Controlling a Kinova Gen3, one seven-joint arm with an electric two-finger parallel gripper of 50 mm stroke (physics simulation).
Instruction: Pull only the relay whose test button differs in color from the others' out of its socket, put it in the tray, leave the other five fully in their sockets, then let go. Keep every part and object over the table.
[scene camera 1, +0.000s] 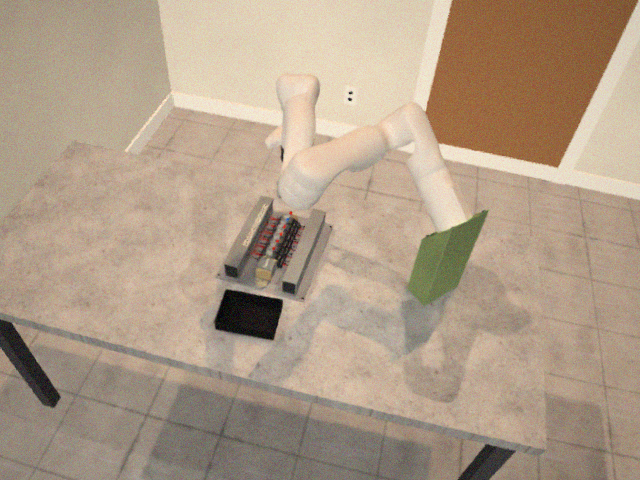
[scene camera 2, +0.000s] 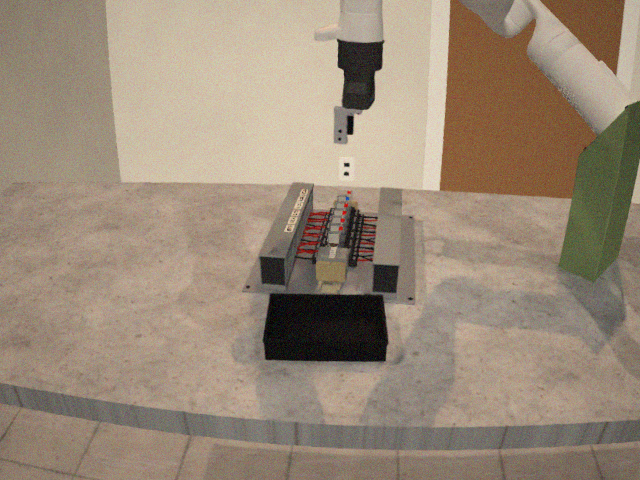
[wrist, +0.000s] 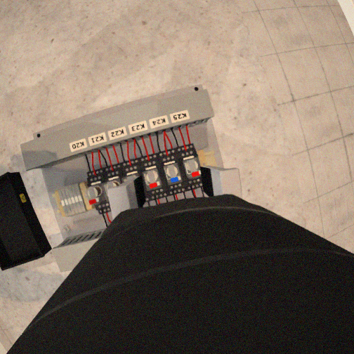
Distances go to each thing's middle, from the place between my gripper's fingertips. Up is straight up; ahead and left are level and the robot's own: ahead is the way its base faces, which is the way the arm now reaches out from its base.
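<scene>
The grey base plate (scene camera 2: 303, 280) is 180 mm below my hand, and it's 70 mm to the left of my hand and 10 mm ahead of it.
</scene>
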